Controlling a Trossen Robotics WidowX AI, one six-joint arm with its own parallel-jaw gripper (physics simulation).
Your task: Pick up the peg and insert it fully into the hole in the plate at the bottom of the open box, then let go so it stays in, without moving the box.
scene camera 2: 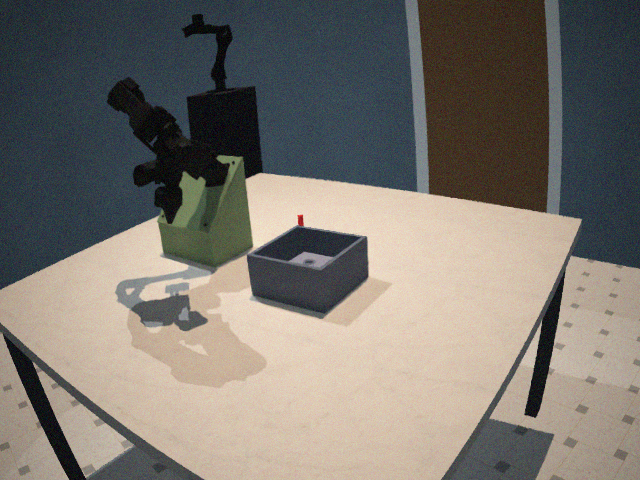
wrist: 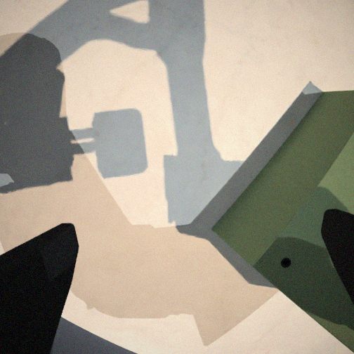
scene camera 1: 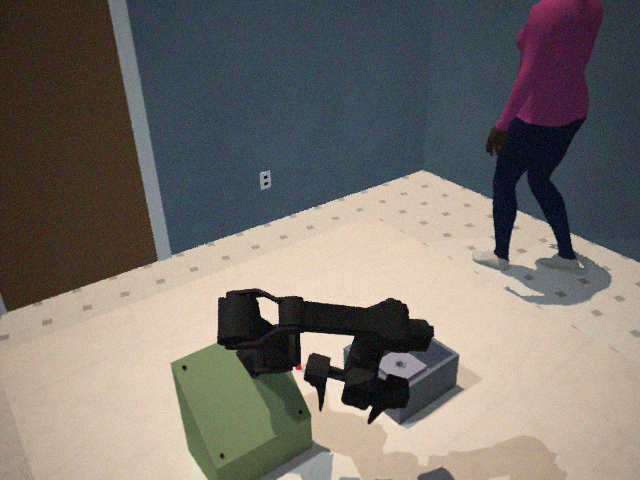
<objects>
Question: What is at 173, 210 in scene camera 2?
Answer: The gripper.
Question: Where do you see a pale plate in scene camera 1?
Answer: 405, 365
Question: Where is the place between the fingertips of the gripper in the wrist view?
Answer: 203, 231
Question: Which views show the gripper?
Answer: Scene camera 2, the wrist view and scene camera 1: all of them.
</objects>
